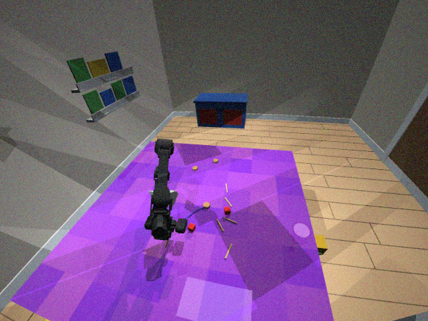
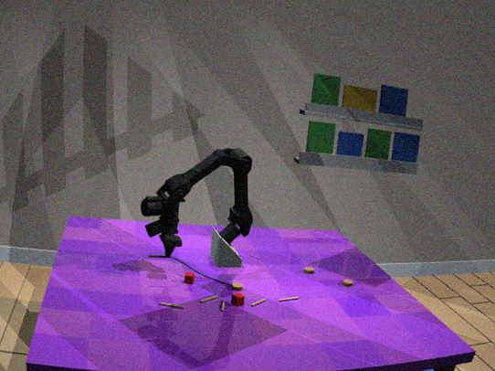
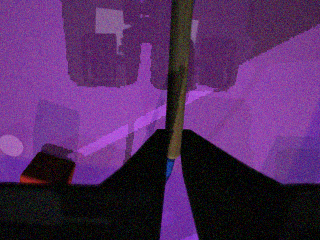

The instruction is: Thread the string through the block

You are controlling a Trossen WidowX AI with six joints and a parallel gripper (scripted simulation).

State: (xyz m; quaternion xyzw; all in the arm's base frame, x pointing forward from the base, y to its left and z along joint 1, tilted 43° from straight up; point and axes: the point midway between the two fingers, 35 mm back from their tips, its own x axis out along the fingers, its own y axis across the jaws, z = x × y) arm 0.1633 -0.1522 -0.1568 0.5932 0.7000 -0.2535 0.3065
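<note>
Right now the red block is 80 mm ahead of my gripper tip, 80 mm to the left of it and 40 mm below it. The rest, counted from my gripper tip: thin wooden stick 20 mm to the right; then round wooden button 110 mm ahead, 230 mm to the left, 50 mm below.
</note>
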